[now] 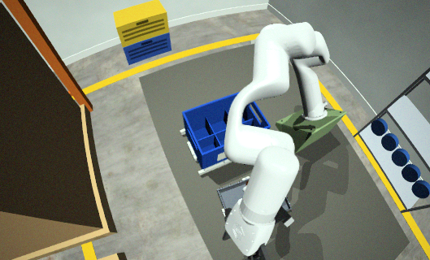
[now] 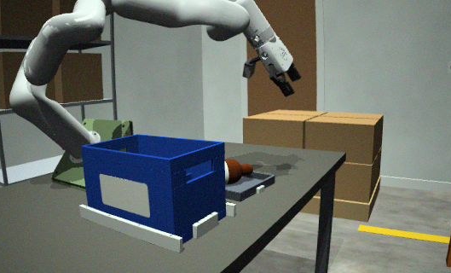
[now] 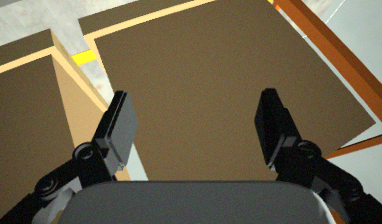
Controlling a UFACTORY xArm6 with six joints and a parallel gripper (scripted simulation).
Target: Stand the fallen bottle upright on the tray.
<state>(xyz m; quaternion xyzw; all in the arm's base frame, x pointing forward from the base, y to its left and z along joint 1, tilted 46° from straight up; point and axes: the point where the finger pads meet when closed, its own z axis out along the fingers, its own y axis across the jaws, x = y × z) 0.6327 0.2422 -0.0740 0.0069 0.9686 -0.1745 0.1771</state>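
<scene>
Right now my hand is 17 cm past the brown bottle, 9 cm to the left of it and 25 cm above it. Also, from my hand: grey tray 19 cm behind, 9 cm to the right, 28 cm below; blue crate 23 cm behind, 38 cm to the right, 21 cm below.
</scene>
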